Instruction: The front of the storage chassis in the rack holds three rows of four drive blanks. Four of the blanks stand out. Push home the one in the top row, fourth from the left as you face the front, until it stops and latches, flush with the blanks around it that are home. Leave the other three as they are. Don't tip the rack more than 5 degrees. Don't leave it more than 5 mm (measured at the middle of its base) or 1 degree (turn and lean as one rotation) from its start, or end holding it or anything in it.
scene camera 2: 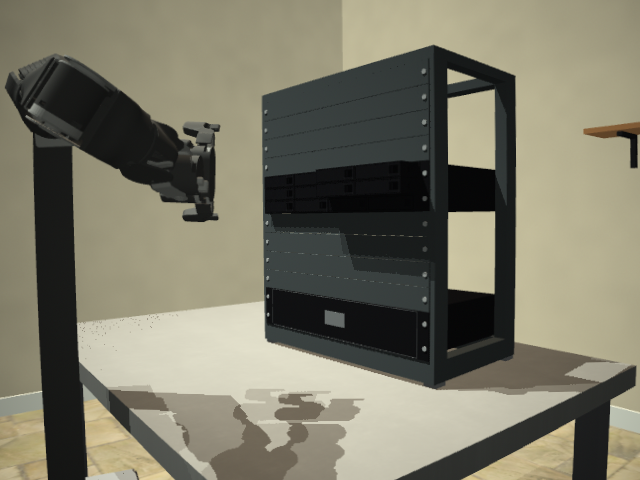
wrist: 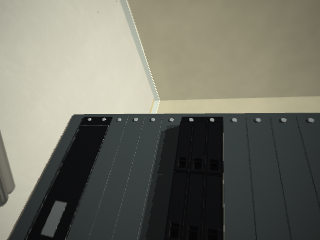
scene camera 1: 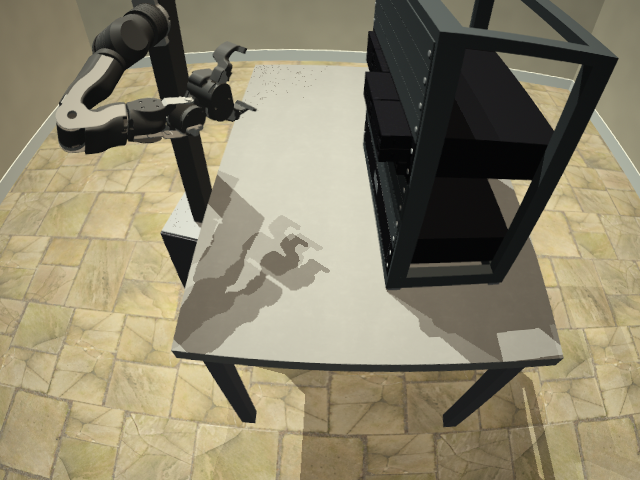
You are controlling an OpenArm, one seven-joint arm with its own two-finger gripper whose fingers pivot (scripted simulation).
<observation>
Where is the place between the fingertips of my gripper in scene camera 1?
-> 243, 76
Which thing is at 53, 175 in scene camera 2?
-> A mounting post.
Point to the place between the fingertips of my gripper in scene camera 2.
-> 203, 172
</observation>
